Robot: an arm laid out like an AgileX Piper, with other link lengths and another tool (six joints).
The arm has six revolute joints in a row. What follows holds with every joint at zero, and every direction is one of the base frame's.
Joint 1 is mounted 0.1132 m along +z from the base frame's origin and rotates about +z.
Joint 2 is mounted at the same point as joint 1 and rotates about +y.
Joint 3 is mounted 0.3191 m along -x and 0.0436 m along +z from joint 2 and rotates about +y.
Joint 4 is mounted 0.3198 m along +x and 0.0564 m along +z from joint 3 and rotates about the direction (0.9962, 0, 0.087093).
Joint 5 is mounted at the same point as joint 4 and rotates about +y.
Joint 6 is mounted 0.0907 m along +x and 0.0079 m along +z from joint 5 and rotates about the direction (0.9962, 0, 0.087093).
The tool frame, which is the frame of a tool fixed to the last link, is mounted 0.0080 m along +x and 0.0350 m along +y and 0.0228 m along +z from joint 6; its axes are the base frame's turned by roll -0.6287, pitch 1.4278 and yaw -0.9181 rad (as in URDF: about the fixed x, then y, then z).
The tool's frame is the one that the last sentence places.
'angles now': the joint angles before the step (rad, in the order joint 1, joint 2, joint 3, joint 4, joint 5, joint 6). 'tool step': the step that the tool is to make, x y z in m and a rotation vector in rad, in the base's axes. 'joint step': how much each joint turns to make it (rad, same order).
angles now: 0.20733 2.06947 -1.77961 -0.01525 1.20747 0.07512
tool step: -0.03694 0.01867 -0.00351 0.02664 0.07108 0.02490
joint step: 0.04302 -0.08341 0.13804 0.04205 0.00852 0.00864
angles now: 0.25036 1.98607 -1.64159 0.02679 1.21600 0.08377
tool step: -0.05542 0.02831 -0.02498 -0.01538 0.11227 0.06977
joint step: 0.08304 -0.08289 0.19457 0.01813 0.00000 0.00761
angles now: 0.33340 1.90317 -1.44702 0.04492 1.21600 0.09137
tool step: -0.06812 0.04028 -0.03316 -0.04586 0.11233 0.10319
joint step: 0.13966 -0.05810 0.18552 0.00500 -0.00765 0.03397
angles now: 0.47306 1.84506 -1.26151 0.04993 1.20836 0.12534
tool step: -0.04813 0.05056 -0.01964 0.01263 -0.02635 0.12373
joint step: 0.15905 -0.00972 0.08211 0.00355 -0.10295 0.02916
